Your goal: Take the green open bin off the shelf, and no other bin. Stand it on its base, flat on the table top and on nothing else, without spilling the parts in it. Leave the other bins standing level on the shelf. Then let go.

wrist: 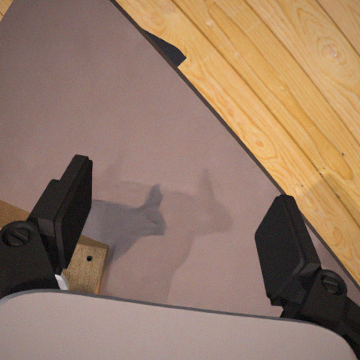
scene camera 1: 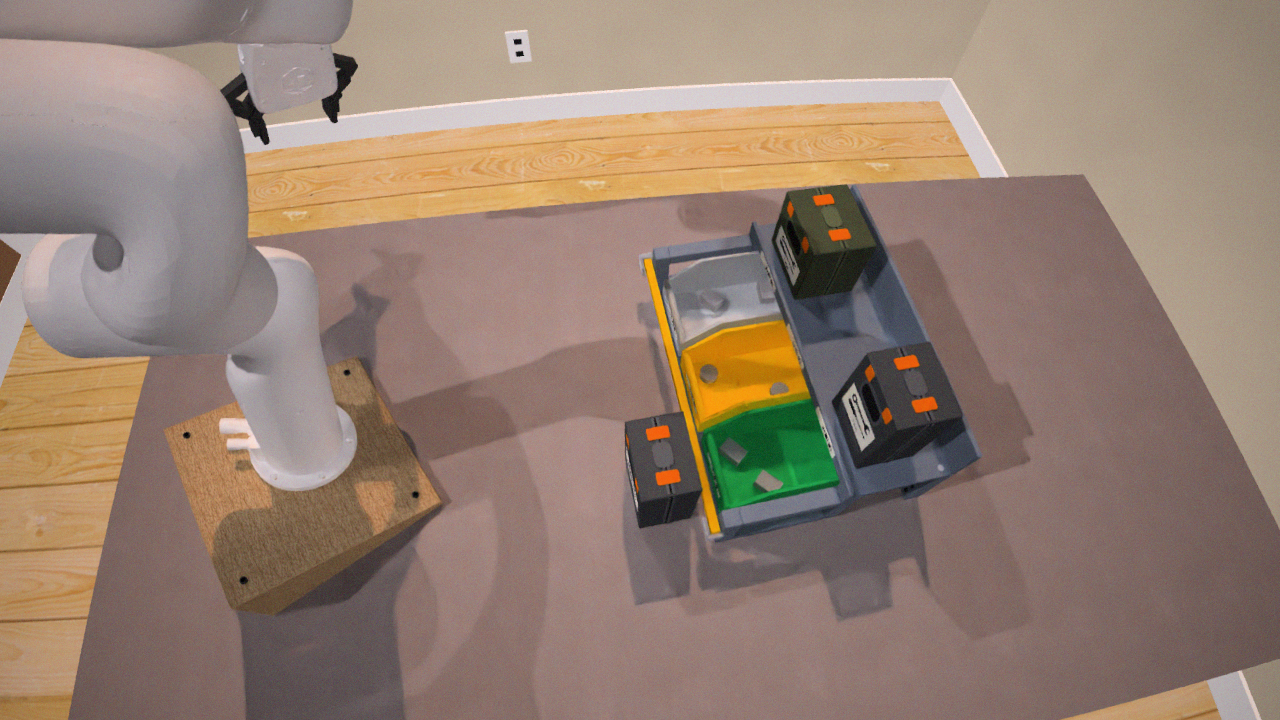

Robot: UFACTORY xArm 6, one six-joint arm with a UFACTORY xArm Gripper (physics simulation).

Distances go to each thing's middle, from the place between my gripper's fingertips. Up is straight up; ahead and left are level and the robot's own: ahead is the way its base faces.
Right now my hand is 450 mm short of the yellow strip (scene camera 1: 706, 495), 360 mm to the left of it and 150 mm above it. From my hand the other things lie so: grey bin (scene camera 1: 734, 277): 540 mm ahead, 250 mm to the right, 170 mm below; then yellow bin (scene camera 1: 750, 359): 550 mm ahead, 360 mm to the right, 170 mm below; then olive case (scene camera 1: 816, 265): 650 mm ahead, 240 mm to the right, 60 mm below.
